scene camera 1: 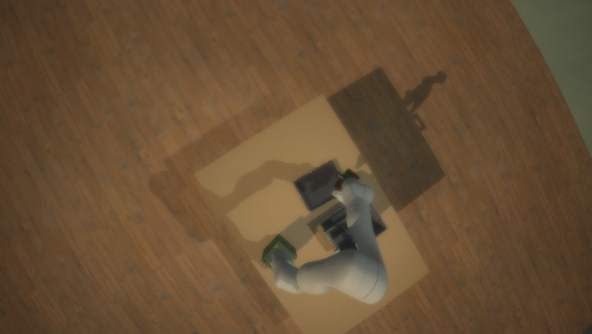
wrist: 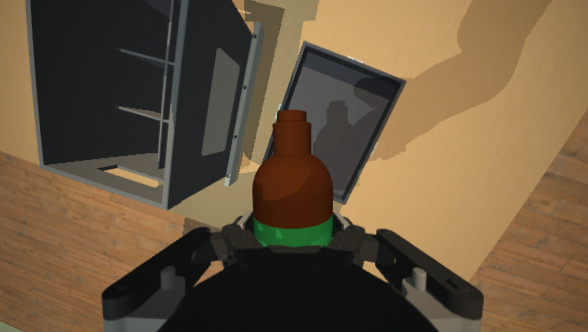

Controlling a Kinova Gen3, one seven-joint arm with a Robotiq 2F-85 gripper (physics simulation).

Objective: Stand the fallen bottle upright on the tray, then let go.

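Places are measured from the arm's base along level axes (x ahead, y left, z up), in centimetres.
Pixels of known places: gripper, fingertip midpoint: point(wrist: 293, 220); arm's base, link origin: point(scene camera 1: 279, 257).
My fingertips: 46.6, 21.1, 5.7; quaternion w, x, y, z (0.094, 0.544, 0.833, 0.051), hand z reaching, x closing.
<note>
For each thing: its top centre in the pictures, then the offset to it from my fingertips, as dx, dy, dz. "*": a spot on its surface instead. Level surfaces: height alone.
- bottle, top centre: point(wrist: 286, 225) point(scene camera 1: 346, 186) -2.2, -1.0, +4.6
- dark grey tray, surface spot: point(wrist: 317, 75) point(scene camera 1: 311, 201) * -18.3, -5.2, -19.5
- dark box with dividers, top centre: point(wrist: 99, 75) point(scene camera 1: 357, 230) -4.5, -25.5, -2.5
- tan table, surface height: dz -20.0
The bottle point(scene camera 1: 340, 184) point(wrist: 292, 192) has a brown neck and shoulder and a green band. My gripper point(wrist: 293, 220) is shut on it at the green band. In the wrist view the neck points to the top of the picture, in front of part of the tray. The bottle's lower part is hidden by the gripper, and its exact tilt is hard to tell. The dark grey tray point(scene camera 1: 314, 198) point(wrist: 317, 75) lies on the table, with shadows of arm and bottle across it. In the scene view the bottle is held above the table by the tray's right side, partly hidden by the arm.
A dark box with dividers point(scene camera 1: 378, 227) point(wrist: 197, 100) stands close beside the tray, partly under the arm in the scene view. The green mount point(scene camera 1: 281, 247) under the arm's base stands at the table's left edge. The tan table point(scene camera 1: 280, 135) is surrounded by wooden floor.
</note>
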